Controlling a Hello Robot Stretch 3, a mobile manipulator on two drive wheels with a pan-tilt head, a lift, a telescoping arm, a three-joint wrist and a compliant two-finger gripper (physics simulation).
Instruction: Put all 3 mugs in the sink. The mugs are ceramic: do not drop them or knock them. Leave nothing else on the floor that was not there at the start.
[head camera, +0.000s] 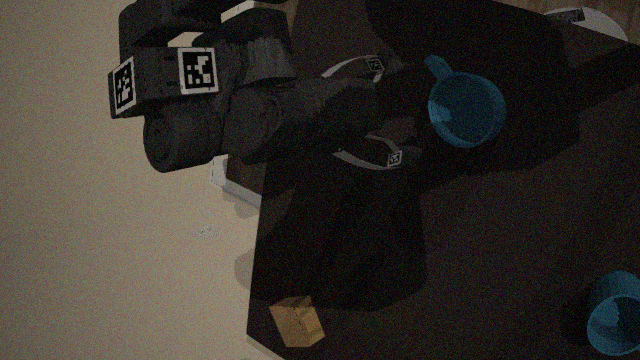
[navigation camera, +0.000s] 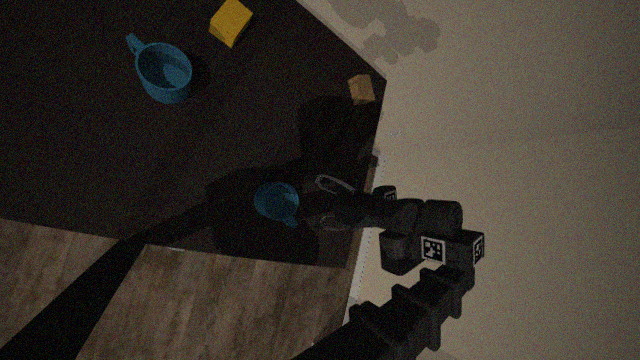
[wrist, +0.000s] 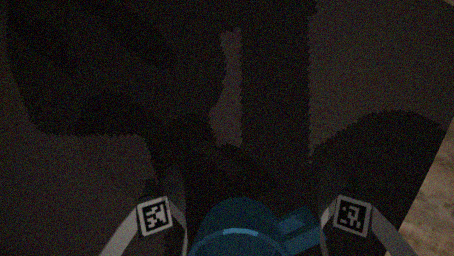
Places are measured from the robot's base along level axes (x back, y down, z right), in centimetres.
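Pixels of known places: gripper, fingertip midpoint: (head camera: 403, 110) (navigation camera: 310, 199).
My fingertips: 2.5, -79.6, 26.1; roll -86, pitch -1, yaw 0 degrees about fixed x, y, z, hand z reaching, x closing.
Behind a point stands the place of what it marks, as x, y, z.
A blue mug (head camera: 467, 112) {1.2, -72.8, 19.5} (navigation camera: 276, 201) {2.4, -72.8, 19.6} (wrist: 235, 220) stands upright on the dark table top (head camera: 500, 240) {-16.9, -72.0, 16.9} (navigation camera: 225, 130) {-16.8, -72.0, 9.0}; its handle points to the upper left in the head view. My gripper (head camera: 402, 107) {2.5, -79.6, 26.1} (navigation camera: 310, 202) {2.5, -79.6, 26.1} (wrist: 249, 182) {2.5, -79.6, 26.1} is open and empty, its fingertips a little short of this mug in the head view. In the wrist view the mug shows low between the fingers, its handle towards the right finger. A second blue mug (head camera: 617, 320) {-30.3, -72.8, -2.4} (navigation camera: 165, 75) {-28.6, -72.8, -2.2} stands farther along the table, cut off in the head view. A third mug and the sink do not show.
A tan block (head camera: 297, 322) {-29.7, -77.0, 52.5} (navigation camera: 361, 89) {-30.0, -76.9, 52.2} lies near the table corner beside the pale wall (head camera: 125, 260) {-23.1, -75.7, 120.2} (navigation camera: 525, 125) {-15.6, -105.8, 136.9}. A yellow block (navigation camera: 231, 22) {-41.4, -76.5, 11.9} lies near the second mug. Wooden floor (navigation camera: 225, 300) {65.4, 0.0, 8.3} shows past the table edge. A pale round object (head camera: 605, 22) {20.8, -15.9, -11.5} is at the head view's top right.
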